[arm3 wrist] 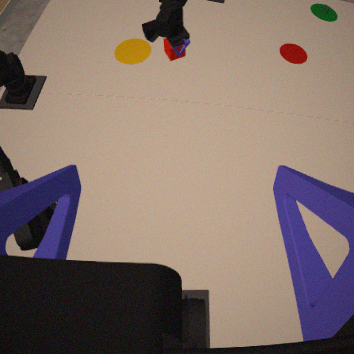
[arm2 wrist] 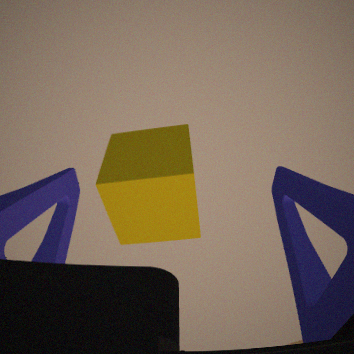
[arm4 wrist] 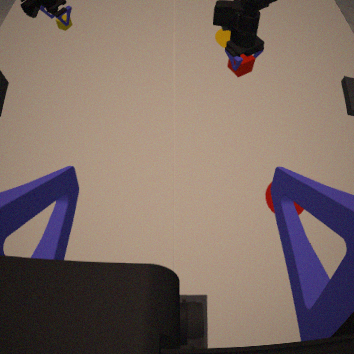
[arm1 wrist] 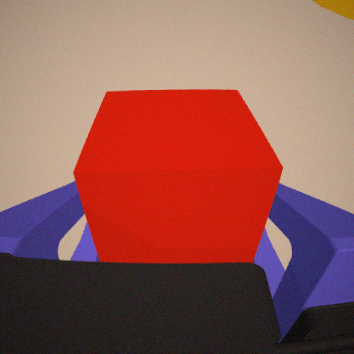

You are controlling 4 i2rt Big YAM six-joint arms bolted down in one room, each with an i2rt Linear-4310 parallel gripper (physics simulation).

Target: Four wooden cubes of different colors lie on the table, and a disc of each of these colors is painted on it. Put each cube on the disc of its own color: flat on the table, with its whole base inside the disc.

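Observation:
My arm1 gripper [arm1 wrist: 178, 200] is shut on the red cube [arm1 wrist: 178, 132] [arm3 wrist: 171, 51] [arm4 wrist: 241, 68], beside the yellow disc [arm1 wrist: 341, 6] [arm3 wrist: 132, 51] [arm4 wrist: 221, 38]. My arm2 gripper [arm2 wrist: 176, 169] is open; the yellow cube [arm2 wrist: 152, 200] [arm4 wrist: 63, 24] shows between its fingers, nearer the left one. My arm3 gripper [arm3 wrist: 177, 167] and arm4 gripper [arm4 wrist: 175, 168] are open and empty, high above the table. The red disc [arm3 wrist: 293, 53] [arm4 wrist: 270, 197] is bare, partly hidden by a finger in the arm4 wrist view. The green disc [arm3 wrist: 326, 14] shows at the top right. The other two cubes do not show.
Arm1 [arm3 wrist: 171, 20] [arm4 wrist: 237, 25] reaches in from the top in the arm3 and arm4 wrist views. A dark base plate [arm3 wrist: 39, 86] stands at the left in the arm3 wrist view. Part of a black arm [arm3 wrist: 27, 237] shows behind the left finger there.

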